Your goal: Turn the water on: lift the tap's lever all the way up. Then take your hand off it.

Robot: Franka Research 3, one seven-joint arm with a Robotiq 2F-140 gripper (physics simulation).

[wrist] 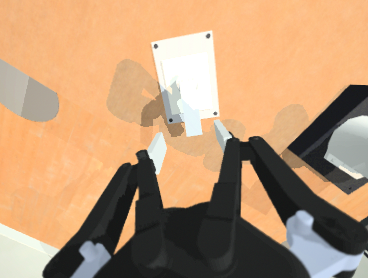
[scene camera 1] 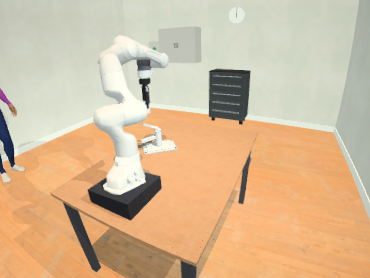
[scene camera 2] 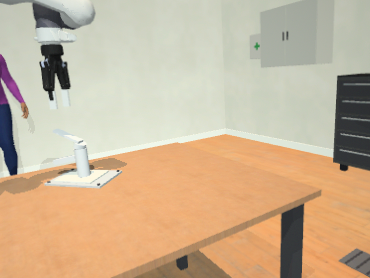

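The white tap (scene camera 1: 159, 137) (scene camera 2: 82, 161) stands upright on its white base plate (scene camera 1: 168, 147) (scene camera 2: 103, 181) (wrist: 182, 42). Its lever (scene camera 1: 150, 126) (scene camera 2: 68, 136) (wrist: 193, 125) slopes upward from the top of the tap to its free end, which is the higher end. The spout (scene camera 1: 148, 139) (wrist: 173, 96) sticks out below the lever on the same side. My gripper (scene camera 1: 148, 108) (scene camera 2: 59, 105) (wrist: 189, 134) is open, pointing down, its pale fingertips well apart with nothing between them. It hangs above the lever's free end, with a visible gap to it in scene camera 2.
The tap's plate lies on the wooden table (scene camera 1: 200, 200) (scene camera 2: 200, 200). The arm's black base block (scene camera 1: 131, 202) (wrist: 320, 127) stands at the table's near end. A person (scene camera 1: 7, 135) (scene camera 2: 10, 130) is partly in view beyond the table. A dark drawer cabinet (scene camera 1: 229, 95) (scene camera 2: 352, 122) stands by the wall.
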